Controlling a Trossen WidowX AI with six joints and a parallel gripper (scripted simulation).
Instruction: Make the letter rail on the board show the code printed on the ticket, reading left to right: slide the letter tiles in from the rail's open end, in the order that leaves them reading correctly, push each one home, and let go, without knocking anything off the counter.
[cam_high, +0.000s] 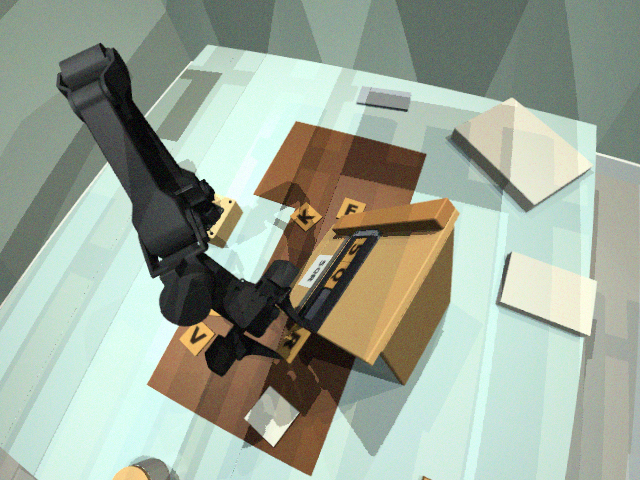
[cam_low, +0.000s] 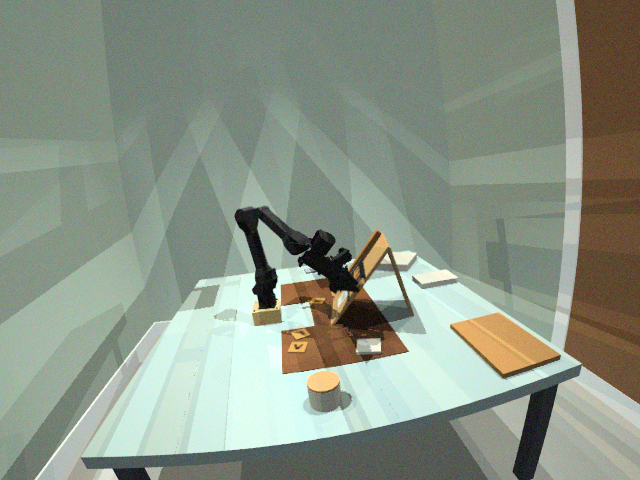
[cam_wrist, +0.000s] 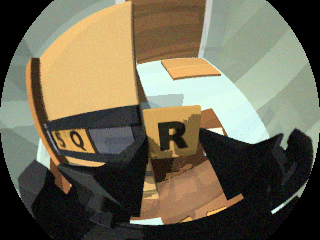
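Right now my gripper tip is 130 mm to the right of the q tile and 10 mm short of it. Round my gripper tip: white ticket (140 mm to the left, 90 mm below, 50 mm behind); r tile (right at my gripper tip); s tile (190 mm to the left, 10 mm ahead).
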